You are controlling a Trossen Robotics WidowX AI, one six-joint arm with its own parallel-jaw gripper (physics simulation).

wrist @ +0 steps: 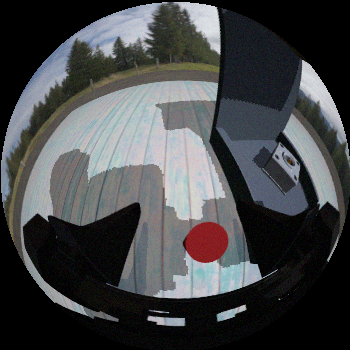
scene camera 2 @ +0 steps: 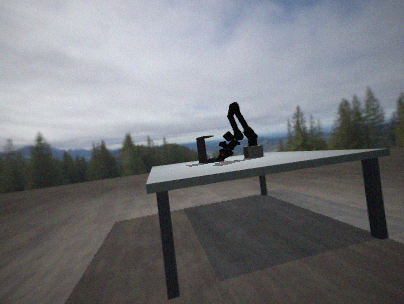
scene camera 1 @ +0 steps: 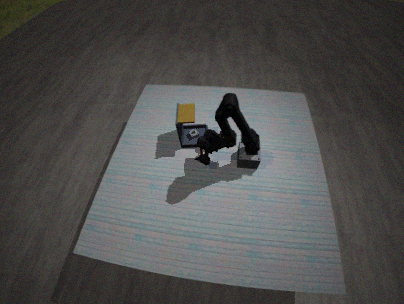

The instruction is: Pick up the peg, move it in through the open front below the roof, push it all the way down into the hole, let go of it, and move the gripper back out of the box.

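Pixels of known places: gripper, between the fingertips: (wrist: 189, 206) (scene camera 2: 219, 159) (scene camera 1: 196, 152); arm's base, origin of its link: (scene camera 2: 253, 145) (scene camera 1: 251, 149).
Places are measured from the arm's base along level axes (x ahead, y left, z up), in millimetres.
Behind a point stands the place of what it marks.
Observation:
The red peg (scene camera 1: 202, 150) {x 271, y -29, z -46 mm} (scene camera 2: 222, 157) (wrist: 206, 242) shows as a round red end in the wrist view and looks upright on the table outside the box. My gripper (scene camera 1: 202, 153) {x 309, y -34, z -80 mm} (wrist: 189, 206) {x 309, y -34, z -80 mm} is open and low over the table, its black fingers wide apart on either side of the peg, which is nearer the right finger in the wrist view. Nothing is gripped. The dark box (scene camera 2: 201, 150) {x 408, y -153, z 12 mm} (wrist: 260, 60) {x 397, y -131, z 42 mm} stands beside the gripper, with a yellow roof (scene camera 1: 186, 113) {x 352, y -158, z 125 mm} over part of it. A light grey block (scene camera 1: 193, 133) {x 331, y -165, z -58 mm} (wrist: 288, 161) {x 332, y -183, z -65 mm} with a round hole sits on the box floor.
The box's low edge runs close to the right finger in the wrist view. The arm's grey base (scene camera 1: 248, 159) {x 22, y 58, z -5 mm} (scene camera 2: 253, 151) {x 45, y 59, z -46 mm} stands on the table (scene camera 1: 215, 235) {x 201, y 426, z -99 mm} (scene camera 2: 280, 162) {x 245, y 564, z -98 mm}. Dark shadows of the arm and box lie across the table top.

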